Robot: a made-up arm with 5 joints.
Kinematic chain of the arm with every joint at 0, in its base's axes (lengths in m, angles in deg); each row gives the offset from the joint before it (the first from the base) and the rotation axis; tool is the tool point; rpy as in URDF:
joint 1: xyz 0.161 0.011 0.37 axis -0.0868 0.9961 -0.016
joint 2: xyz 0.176 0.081 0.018 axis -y
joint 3: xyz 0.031 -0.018 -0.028 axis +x
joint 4: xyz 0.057 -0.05 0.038 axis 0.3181 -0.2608 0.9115
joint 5: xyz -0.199 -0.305 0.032 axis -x
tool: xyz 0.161 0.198 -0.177 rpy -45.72 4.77 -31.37
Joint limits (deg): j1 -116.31..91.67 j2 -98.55..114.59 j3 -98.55..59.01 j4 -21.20..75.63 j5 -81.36..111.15
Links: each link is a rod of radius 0.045 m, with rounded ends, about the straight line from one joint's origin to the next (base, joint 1, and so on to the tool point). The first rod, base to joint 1, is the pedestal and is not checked.
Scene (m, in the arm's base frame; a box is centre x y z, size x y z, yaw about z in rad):
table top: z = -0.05
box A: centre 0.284 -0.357 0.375 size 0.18 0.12 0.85 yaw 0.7
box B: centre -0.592 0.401 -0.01 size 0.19 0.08 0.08 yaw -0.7
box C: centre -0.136 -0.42 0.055 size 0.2 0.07 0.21 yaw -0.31
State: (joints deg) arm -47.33 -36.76 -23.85 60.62 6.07
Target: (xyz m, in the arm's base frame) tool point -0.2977 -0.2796 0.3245
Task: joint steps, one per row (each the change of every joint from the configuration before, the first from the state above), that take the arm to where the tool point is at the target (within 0.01 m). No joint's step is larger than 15 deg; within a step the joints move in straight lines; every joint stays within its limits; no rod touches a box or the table.
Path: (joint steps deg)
1: 2.00 11.44 -12.45 2.50 -1.48
2: 2.00 11.44 -12.45 2.50 -1.47
3: 2.01 11.45 -12.45 2.50 -1.48
4: 2.00 11.44 -12.45 2.51 -1.48
5: 2.00 11.44 -12.45 2.50 -1.47
6: 2.00 11.44 -12.45 2.50 -1.48
7: -13.50 -1.95 3.69 -10.26 14.54
8: -13.50 -1.96 3.69 -10.26 14.55
9: -13.49 -1.95 3.69 -10.26 14.54
10: -13.50 -1.96 3.69 -10.26 14.54
11: -13.50 -1.96 3.69 -10.26 14.54
12: -13.50 -1.95 3.69 -10.26 14.55

